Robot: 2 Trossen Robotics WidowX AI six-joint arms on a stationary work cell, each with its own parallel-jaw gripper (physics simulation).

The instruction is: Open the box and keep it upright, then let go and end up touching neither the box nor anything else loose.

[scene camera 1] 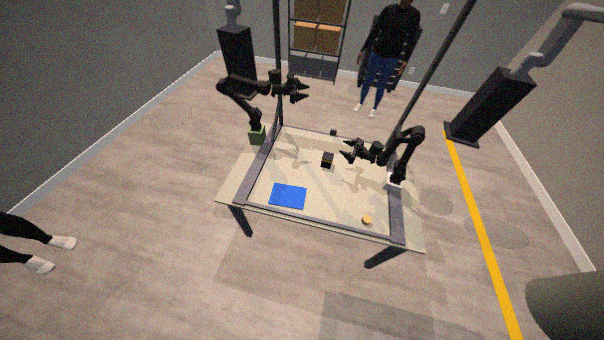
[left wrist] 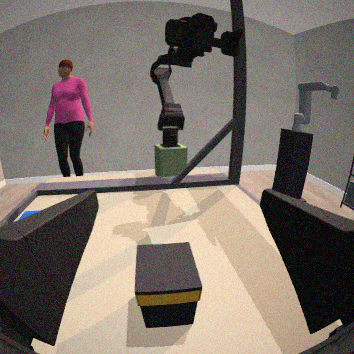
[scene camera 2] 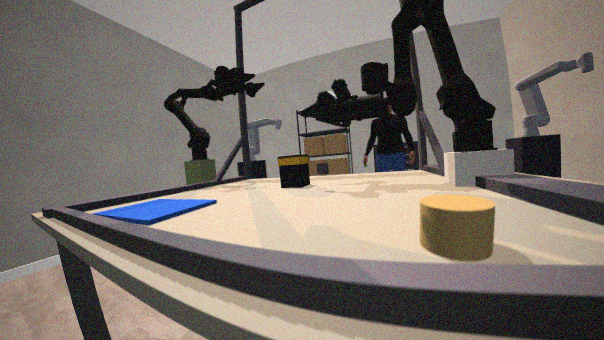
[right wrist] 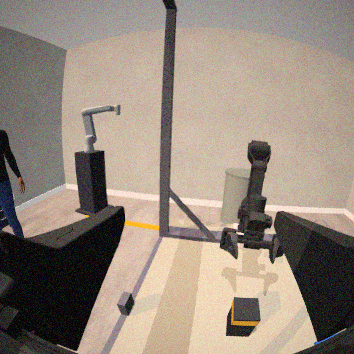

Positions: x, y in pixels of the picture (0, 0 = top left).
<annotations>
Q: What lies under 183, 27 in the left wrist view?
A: My right gripper.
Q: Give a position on a lid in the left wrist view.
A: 165, 273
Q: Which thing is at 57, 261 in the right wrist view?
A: My right gripper.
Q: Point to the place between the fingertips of my left gripper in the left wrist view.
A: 181, 198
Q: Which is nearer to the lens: the blue mat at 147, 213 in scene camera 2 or the yellow cylinder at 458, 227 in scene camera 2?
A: The yellow cylinder.
</annotations>
